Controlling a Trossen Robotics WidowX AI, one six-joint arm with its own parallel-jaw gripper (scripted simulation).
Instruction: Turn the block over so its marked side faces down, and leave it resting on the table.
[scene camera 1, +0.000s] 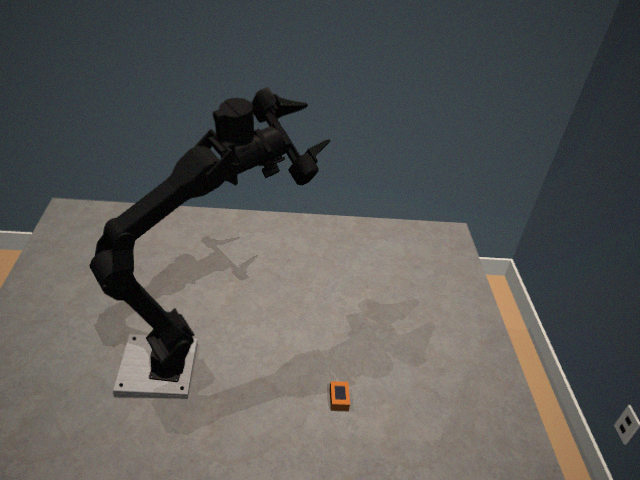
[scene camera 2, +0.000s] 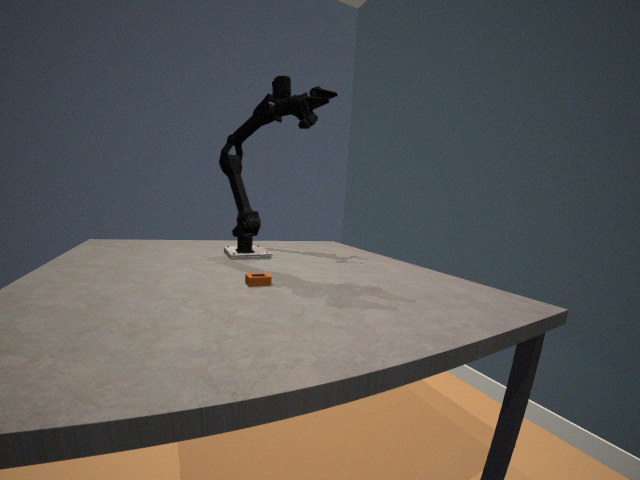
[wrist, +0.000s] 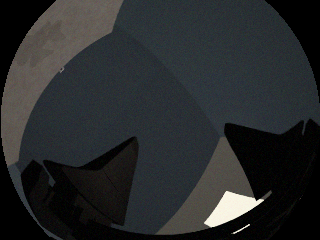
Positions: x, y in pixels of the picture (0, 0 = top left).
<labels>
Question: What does my gripper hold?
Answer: Nothing.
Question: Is my gripper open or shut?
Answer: Open.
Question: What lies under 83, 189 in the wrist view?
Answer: My gripper.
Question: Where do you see my gripper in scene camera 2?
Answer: At 333, 97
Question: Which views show my gripper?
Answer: Scene camera 1, scene camera 2 and the wrist view: all of them.
</labels>
